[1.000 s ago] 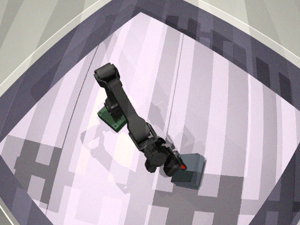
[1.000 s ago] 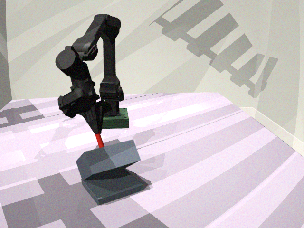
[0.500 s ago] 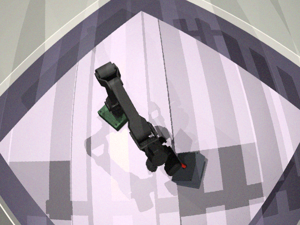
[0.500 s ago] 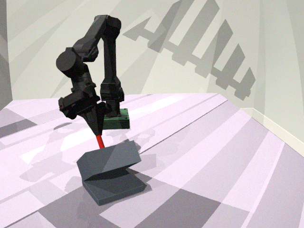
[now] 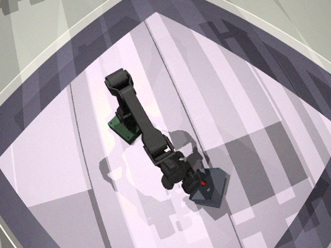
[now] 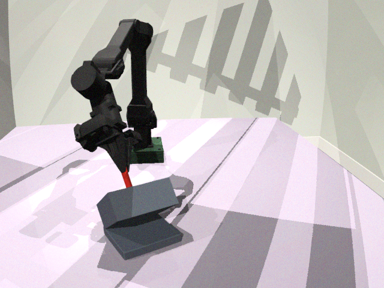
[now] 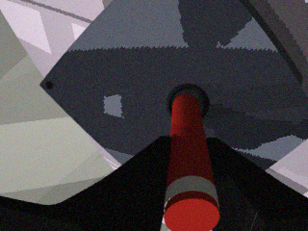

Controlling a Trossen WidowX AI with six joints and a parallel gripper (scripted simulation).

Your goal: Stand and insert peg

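Right now the grey sloped panel is 40 mm ahead of my gripper tip, 20 mm to the left of it and 50 mm below it. Round my gripper tip: red peg: 10 mm behind, 10 mm to the right, 10 mm above; then flat grey base plate: 50 mm ahead, 20 mm to the left, 120 mm below.
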